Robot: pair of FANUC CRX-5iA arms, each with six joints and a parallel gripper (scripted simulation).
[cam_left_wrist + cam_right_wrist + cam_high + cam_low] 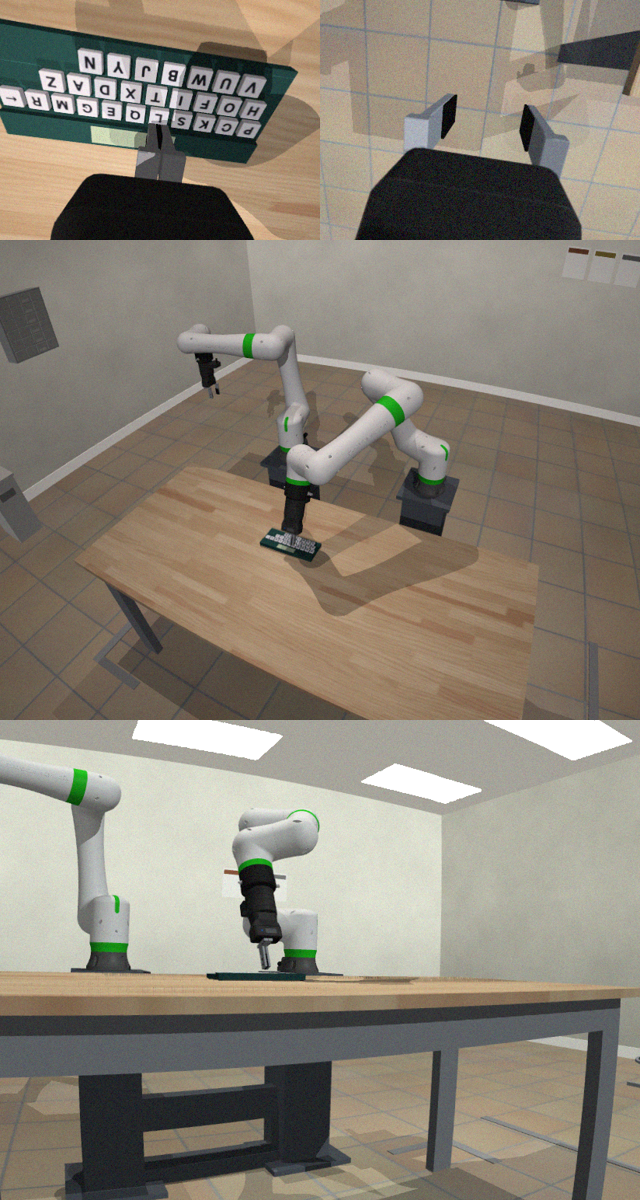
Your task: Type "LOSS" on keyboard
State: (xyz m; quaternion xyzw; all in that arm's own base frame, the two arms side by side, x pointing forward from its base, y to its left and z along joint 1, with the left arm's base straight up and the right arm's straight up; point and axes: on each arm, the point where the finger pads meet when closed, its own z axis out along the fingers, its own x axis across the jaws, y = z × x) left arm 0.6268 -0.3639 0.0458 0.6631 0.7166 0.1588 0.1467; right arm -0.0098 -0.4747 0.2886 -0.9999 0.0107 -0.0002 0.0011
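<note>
The left-arrow key is 120 mm to the right of my left hand and 30 mm below it.
</note>
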